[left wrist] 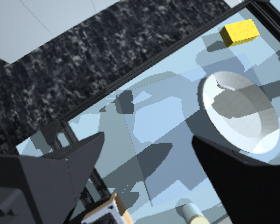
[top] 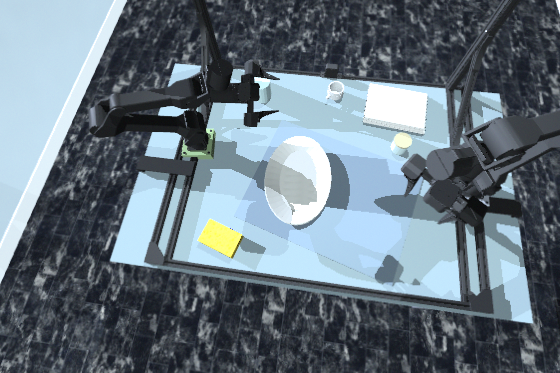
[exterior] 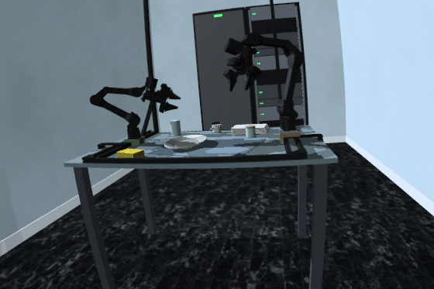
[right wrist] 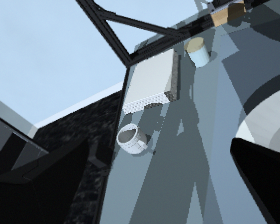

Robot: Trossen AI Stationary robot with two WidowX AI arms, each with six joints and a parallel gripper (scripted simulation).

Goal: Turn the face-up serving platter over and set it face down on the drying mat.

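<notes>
The white oval serving platter is 160 mm ahead of my right hand, 120 mm to the left of it and 210 mm below it. The rest, counted from my right hand: white folded stack 160 mm behind, 410 mm to the left, 210 mm below; blue drying mat 190 mm ahead, 230 mm to the left, 230 mm below; white mug 180 mm behind, 190 mm to the left, 200 mm below.
</notes>
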